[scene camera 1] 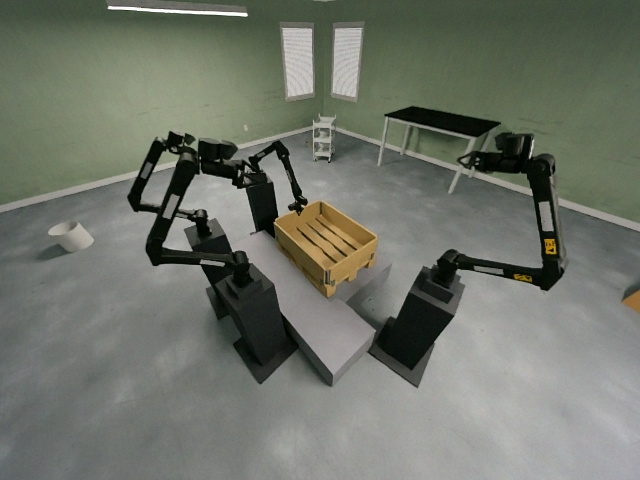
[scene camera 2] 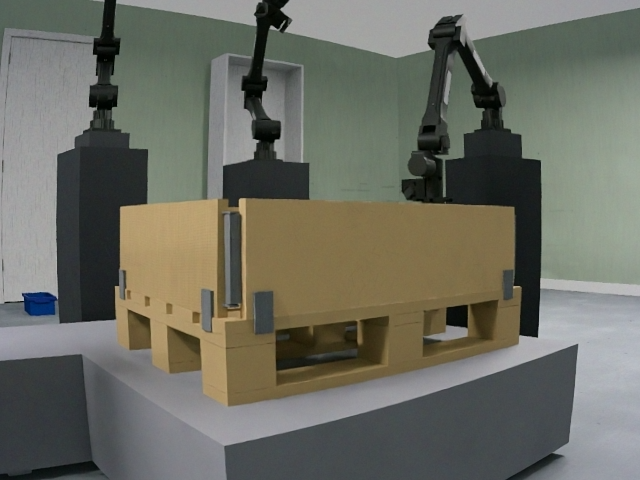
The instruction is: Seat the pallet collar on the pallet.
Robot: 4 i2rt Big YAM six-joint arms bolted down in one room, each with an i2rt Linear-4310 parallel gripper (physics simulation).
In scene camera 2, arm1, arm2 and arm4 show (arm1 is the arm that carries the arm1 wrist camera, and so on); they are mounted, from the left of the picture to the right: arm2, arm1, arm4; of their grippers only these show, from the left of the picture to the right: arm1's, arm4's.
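The tan pallet collar (scene camera 1: pixel 302 249) (scene camera 2: pixel 377 253) stands upright around the pallet's (scene camera 1: pixel 330 290) (scene camera 2: pixel 405 330) deck. In scene camera 2 its lower edge lies along the pallet top on the two near sides, with grey corner clips overlapping the pallet's edge. Arm4's gripper (scene camera 2: pixel 424 198) is low behind the far wall, fingertips hidden. Arm1's gripper (scene camera 2: pixel 279 18) is high at the top edge, fingers unclear. In scene camera 1 the back arm's gripper (scene camera 1: pixel 298 208) points down at the collar's far-left wall, fingers unclear; the right arm's gripper (scene camera 1: pixel 461 161) is raised away from it.
The pallet stands on a grey platform (scene camera 1: pixel 330 330) (scene camera 2: pixel 170 392). Dark pedestals (scene camera 1: pixel 261 315) (scene camera 1: pixel 418 320) (scene camera 2: pixel 103 217) (scene camera 2: pixel 266 180) surround it. Two raised arms at the left overlap in scene camera 1. A black table (scene camera 1: pixel 444 121), white cart (scene camera 1: pixel 323 139), white bin (scene camera 1: pixel 74 238) and blue crate (scene camera 2: pixel 39 304) stand farther off.
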